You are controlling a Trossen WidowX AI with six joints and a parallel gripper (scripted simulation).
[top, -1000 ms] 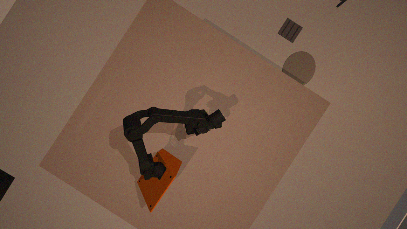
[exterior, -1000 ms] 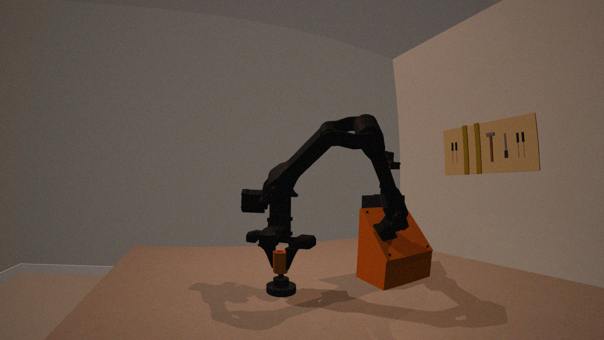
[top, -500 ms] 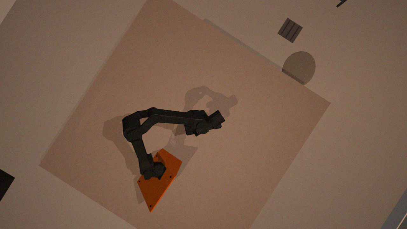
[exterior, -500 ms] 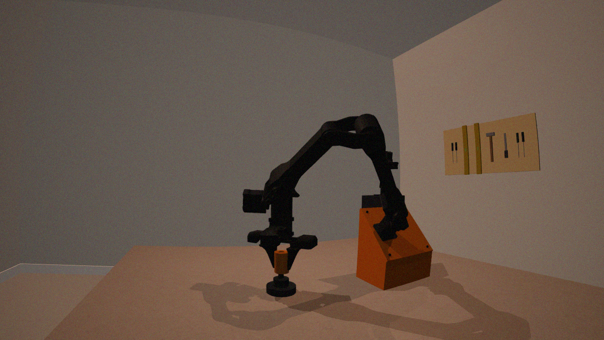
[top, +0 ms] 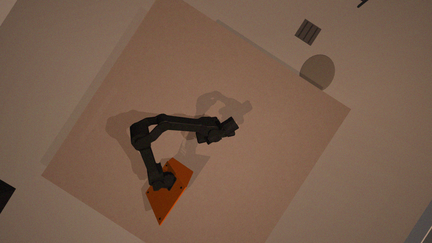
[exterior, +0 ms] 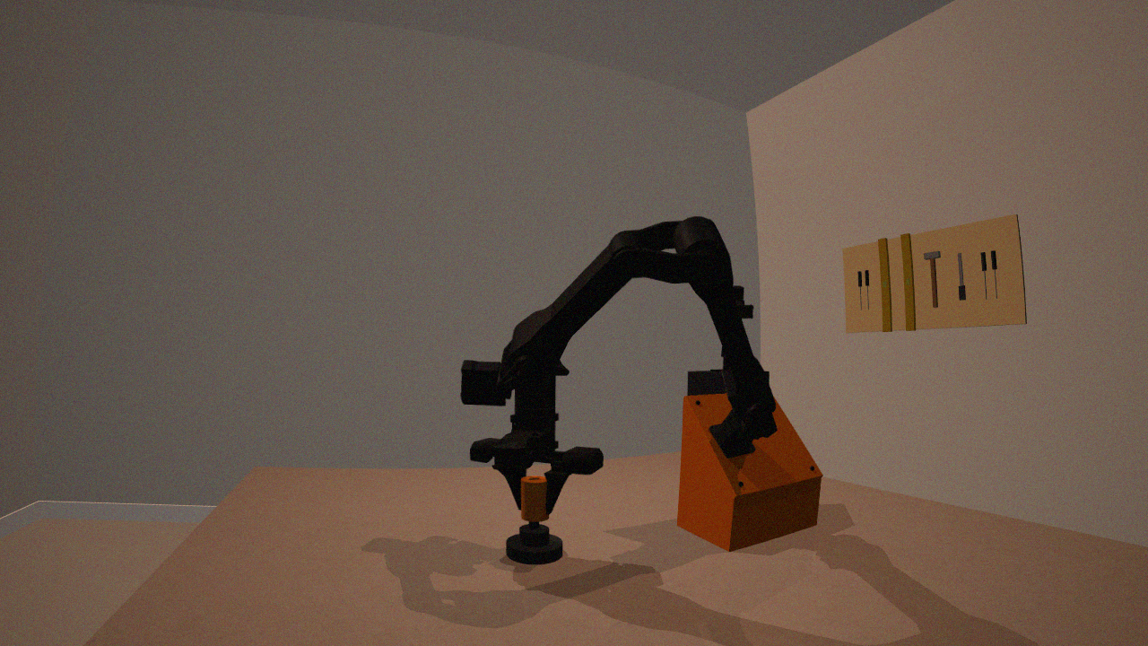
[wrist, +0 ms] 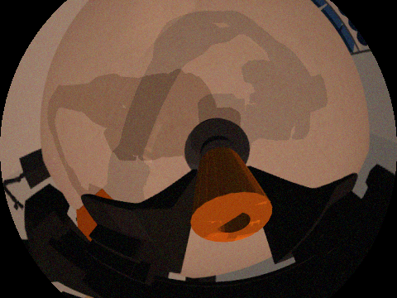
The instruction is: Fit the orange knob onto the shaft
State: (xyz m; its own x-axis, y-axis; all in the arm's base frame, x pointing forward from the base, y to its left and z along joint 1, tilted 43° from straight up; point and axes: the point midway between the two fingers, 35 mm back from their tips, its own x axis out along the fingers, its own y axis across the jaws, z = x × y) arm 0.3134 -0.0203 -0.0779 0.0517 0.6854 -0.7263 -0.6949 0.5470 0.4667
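My gripper tip is 20 mm below the orange knob. Round my gripper tip: round pedestal 40 mm below.
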